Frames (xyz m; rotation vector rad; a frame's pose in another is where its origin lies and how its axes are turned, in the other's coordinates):
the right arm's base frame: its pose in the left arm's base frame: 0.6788 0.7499 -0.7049 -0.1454 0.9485 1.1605
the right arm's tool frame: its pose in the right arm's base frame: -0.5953 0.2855 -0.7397 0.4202 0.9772 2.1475
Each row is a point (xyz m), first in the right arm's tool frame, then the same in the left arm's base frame.
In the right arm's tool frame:
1: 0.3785 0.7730 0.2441
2: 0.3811 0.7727 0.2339
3: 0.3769 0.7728 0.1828
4: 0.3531 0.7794 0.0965
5: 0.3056 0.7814 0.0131
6: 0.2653 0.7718 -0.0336
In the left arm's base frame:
1: 0.3159 0.1218 0.1817
2: 0.3141 0.1114 0.1813
3: 0.3178 0.0621 0.1676
4: 0.3399 -0.0191 0.1363
5: 0.3740 -0.0929 0.0853
6: 0.3940 -0.1305 0.0397

